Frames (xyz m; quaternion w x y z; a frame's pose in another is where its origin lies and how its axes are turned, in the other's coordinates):
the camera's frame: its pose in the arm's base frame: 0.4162 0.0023 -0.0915 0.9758 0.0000 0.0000 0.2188
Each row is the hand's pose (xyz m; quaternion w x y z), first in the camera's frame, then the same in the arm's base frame.
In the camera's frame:
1: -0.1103 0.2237 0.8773 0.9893 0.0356 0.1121 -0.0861
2: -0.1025 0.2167 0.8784 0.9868 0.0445 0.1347 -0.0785
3: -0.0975 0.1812 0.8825 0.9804 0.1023 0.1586 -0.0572
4: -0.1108 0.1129 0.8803 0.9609 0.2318 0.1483 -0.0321
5: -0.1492 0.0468 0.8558 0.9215 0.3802 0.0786 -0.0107
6: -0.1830 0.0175 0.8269 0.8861 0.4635 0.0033 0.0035
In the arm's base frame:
1: 0.2209 0.1575 0.7858 0.9842 0.0102 0.1172 0.1324
2: 0.2310 0.1545 0.7869 0.9800 0.0139 0.1412 0.1393
3: 0.2507 0.1245 0.7910 0.9691 0.0651 0.1771 0.1587
4: 0.2678 0.0571 0.7888 0.9446 0.1937 0.1954 0.1789
5: 0.2613 -0.0191 0.7643 0.9015 0.3538 0.1599 0.1912
6: 0.2432 -0.0600 0.7354 0.8639 0.4515 0.1046 0.1973

